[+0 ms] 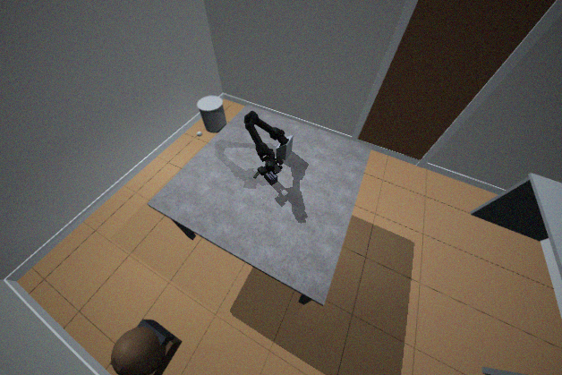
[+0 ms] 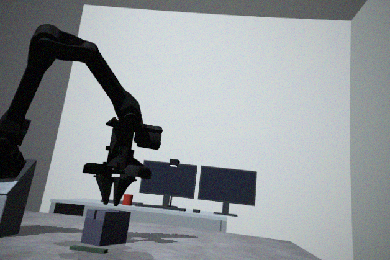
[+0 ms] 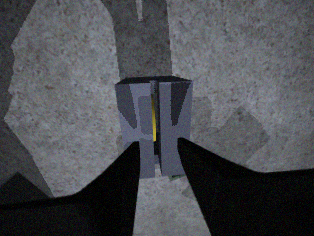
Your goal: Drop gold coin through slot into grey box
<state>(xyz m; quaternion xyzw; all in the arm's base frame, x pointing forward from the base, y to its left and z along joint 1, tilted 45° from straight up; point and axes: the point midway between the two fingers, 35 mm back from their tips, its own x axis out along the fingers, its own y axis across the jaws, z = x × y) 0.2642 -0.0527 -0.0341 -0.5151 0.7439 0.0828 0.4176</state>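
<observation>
The coin lies 6 cm below my gripper tip.
</observation>
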